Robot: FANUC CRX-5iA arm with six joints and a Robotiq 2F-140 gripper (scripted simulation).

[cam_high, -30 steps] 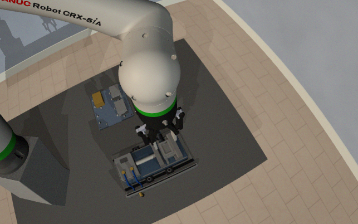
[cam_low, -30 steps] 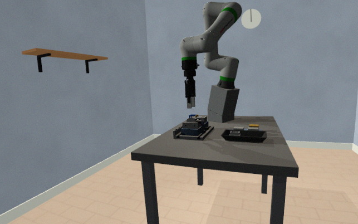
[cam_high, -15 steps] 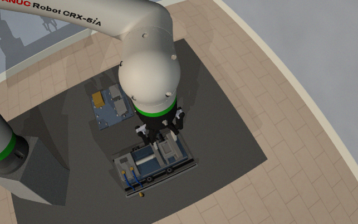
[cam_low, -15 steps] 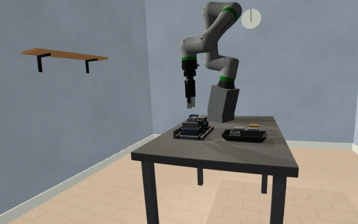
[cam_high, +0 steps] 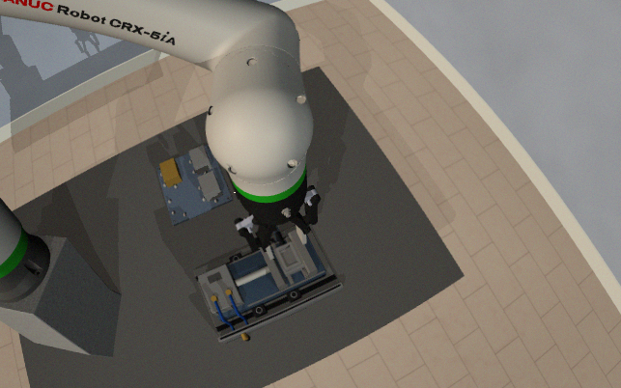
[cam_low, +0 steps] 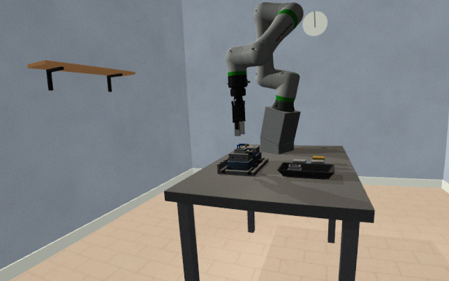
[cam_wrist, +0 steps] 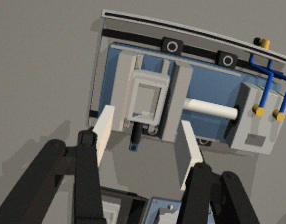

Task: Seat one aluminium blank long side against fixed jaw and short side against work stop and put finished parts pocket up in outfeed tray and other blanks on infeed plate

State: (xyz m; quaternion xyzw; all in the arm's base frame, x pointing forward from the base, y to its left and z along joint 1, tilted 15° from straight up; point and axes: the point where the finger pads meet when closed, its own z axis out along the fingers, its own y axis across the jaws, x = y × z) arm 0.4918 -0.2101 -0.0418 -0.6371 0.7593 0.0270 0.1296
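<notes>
My gripper is now 140 mm above the white rod, 90 mm past it and 20 mm to the right of it. From my hand the other things lie so: brass blank 400 mm to the left, 190 mm below, 130 mm behind; then vise 170 mm below, 70 mm behind, 10 mm to the left.
</notes>
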